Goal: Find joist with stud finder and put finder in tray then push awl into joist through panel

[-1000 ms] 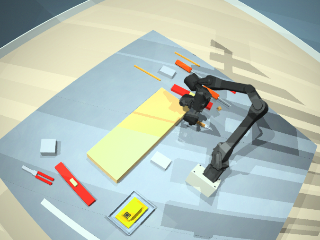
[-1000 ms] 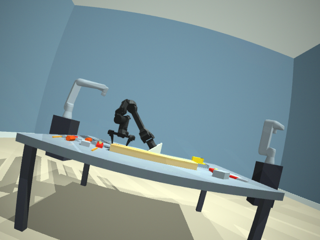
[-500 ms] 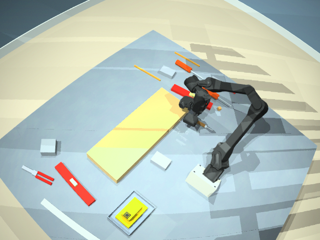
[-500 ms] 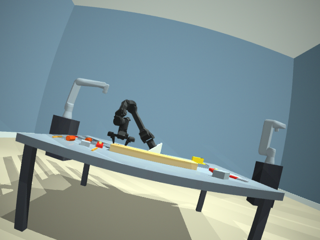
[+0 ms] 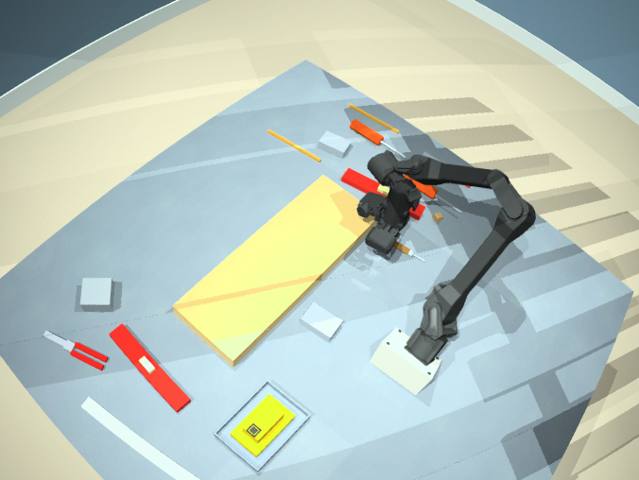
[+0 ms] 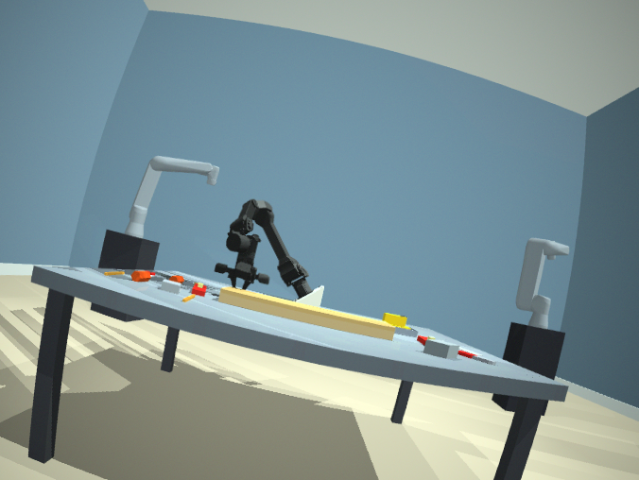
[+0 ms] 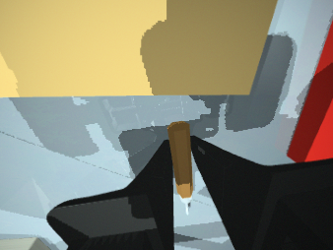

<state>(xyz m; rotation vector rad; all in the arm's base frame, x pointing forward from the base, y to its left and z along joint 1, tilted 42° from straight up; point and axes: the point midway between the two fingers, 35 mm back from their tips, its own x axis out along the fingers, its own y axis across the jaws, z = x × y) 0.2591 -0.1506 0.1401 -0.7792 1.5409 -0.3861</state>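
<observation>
Now: the awl 5 cm behind my gripper tip and 1 cm to the right of it. From my gripper tip the other things lie so: small wooden cube 16 cm to the right, 4 cm behind; then shallow grey tray 55 cm to the left, 14 cm behind, 1 cm above; then yellow stud finder 56 cm to the left, 14 cm behind, 5 cm above.
</observation>
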